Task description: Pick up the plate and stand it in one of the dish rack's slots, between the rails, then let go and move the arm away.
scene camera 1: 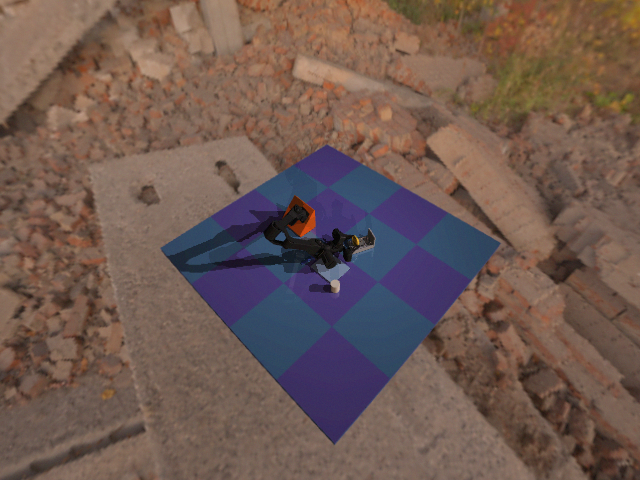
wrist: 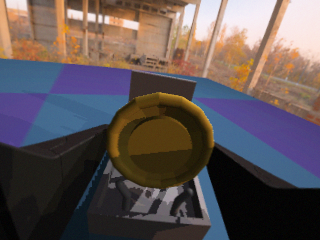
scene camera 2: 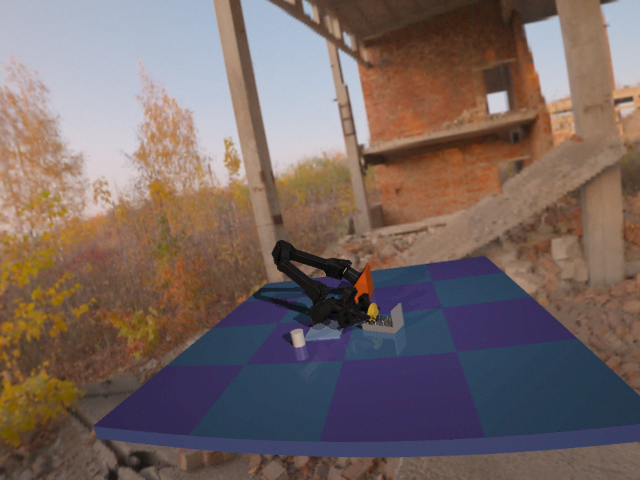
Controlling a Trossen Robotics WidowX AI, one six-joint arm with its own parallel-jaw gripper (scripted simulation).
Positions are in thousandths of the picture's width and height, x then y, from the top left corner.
Labels:
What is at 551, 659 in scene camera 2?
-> My gripper.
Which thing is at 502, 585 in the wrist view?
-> A yellow plate.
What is my gripper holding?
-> A yellow plate.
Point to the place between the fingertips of my gripper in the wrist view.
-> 498, 581

